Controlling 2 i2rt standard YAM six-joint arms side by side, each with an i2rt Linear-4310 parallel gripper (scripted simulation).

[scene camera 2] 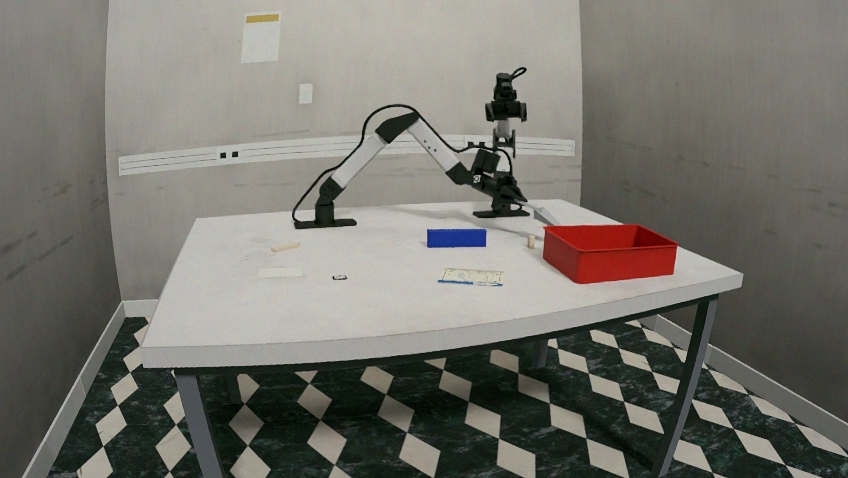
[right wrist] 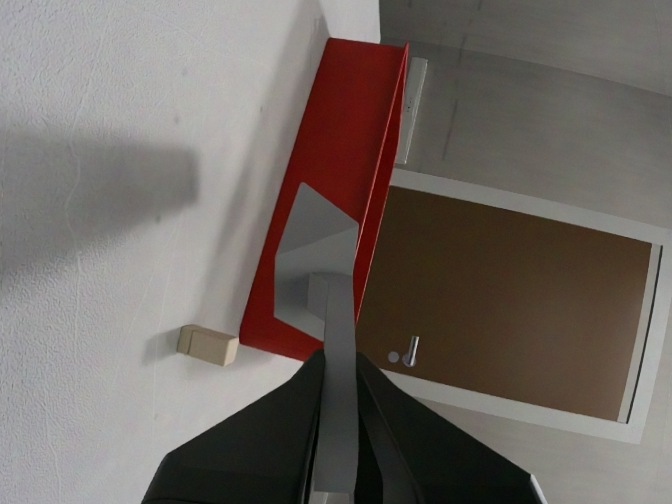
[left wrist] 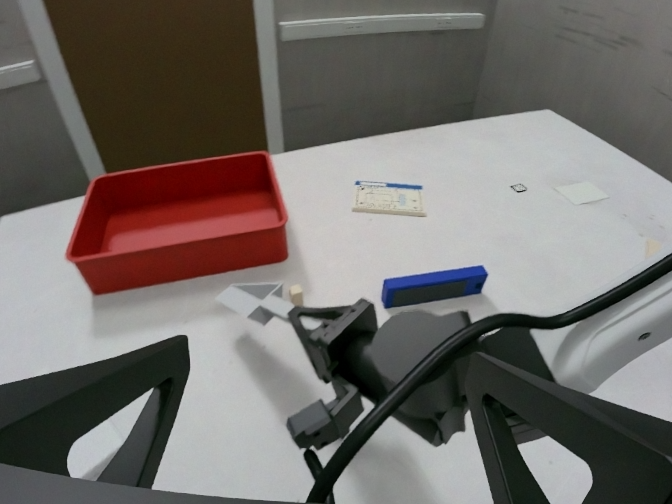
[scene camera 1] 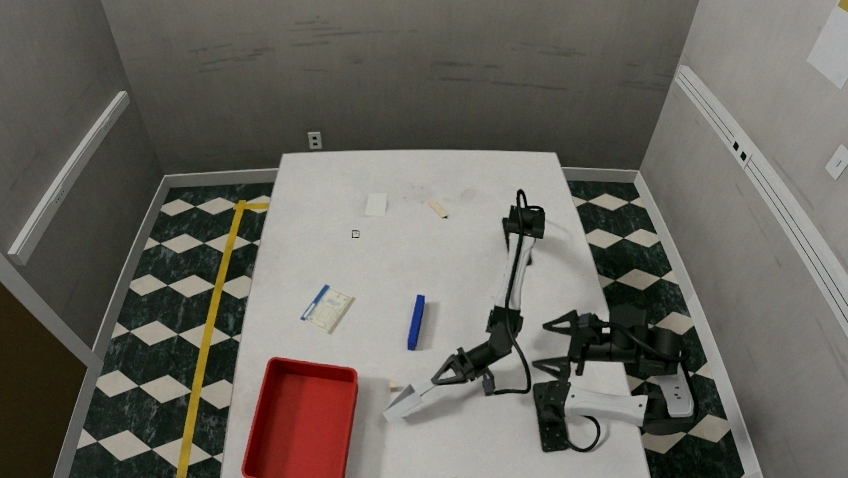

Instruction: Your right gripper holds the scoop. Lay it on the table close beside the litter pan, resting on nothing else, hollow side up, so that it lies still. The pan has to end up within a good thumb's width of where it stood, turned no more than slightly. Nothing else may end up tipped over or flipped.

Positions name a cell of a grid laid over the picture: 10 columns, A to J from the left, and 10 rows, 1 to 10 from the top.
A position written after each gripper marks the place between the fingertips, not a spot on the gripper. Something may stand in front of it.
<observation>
In view: the left gripper (scene camera 1: G8), the right gripper (scene camera 1: F9) and a red litter pan (scene camera 1: D9).
The red litter pan is seen too in scene camera 2 (scene camera 2: H6), in the right wrist view (right wrist: F3) and in the left wrist view (left wrist: C5). The left gripper also shows in scene camera 2 (scene camera 2: F3) and in the left wrist view (left wrist: E8). The right gripper shows as well in scene camera 2 (scene camera 2: G5), in the right wrist view (right wrist: F8) and in the left wrist view (left wrist: E7).
</observation>
